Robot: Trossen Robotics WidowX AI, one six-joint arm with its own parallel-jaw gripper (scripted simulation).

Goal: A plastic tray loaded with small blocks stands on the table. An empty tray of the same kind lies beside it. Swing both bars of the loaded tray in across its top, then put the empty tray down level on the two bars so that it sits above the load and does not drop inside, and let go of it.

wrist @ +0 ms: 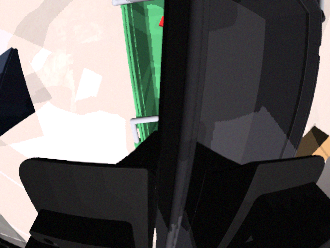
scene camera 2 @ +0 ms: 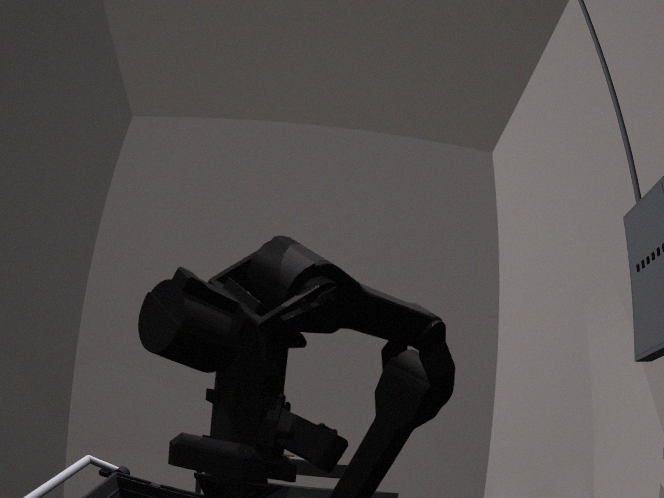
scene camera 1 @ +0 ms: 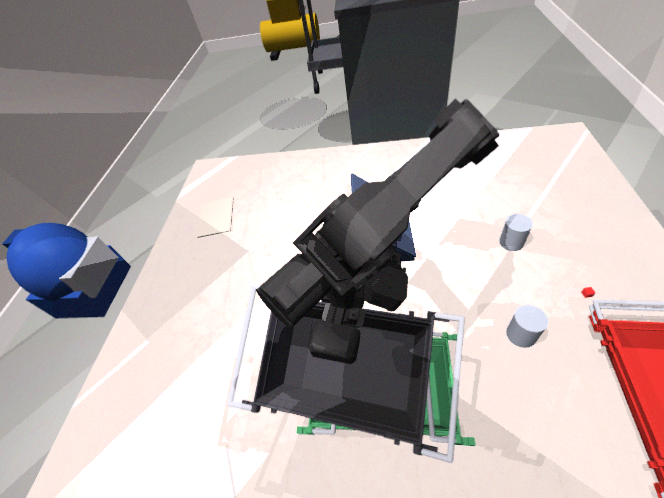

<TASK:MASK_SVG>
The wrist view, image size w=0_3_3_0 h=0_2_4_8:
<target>my gripper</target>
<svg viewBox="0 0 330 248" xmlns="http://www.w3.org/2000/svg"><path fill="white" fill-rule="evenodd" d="M0 238L0 248L21 248L21 246L13 245L12 242ZM197 141L184 210L193 248L330 248L330 199L317 187L318 179L325 168L325 157L298 156L289 159L250 161L240 165ZM161 131L150 133L140 147L134 148L120 163L92 163L45 157L23 160L19 167L21 183L37 212L36 220L29 229L31 237L28 238L25 248L153 248L160 179Z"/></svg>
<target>black tray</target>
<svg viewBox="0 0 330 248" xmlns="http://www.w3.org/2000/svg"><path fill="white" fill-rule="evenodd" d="M325 0L164 0L157 131L161 131L162 135L160 179L158 179L158 206L156 225L154 225L154 229L156 229L156 248L193 248L184 210L186 197L188 197L190 173L192 173L194 156L196 156L197 141L200 141L202 145L212 149L218 155L228 157L229 160L236 161L240 165L250 163L250 161L289 159L289 157L297 155L299 143L302 141L303 132L305 132L307 120L309 120L311 105L313 105L315 87L317 87L315 84L317 84L319 60L321 60L319 45L322 44L322 23L326 19L326 15L323 14L323 11L325 11L323 10L325 8L323 6Z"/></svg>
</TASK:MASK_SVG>
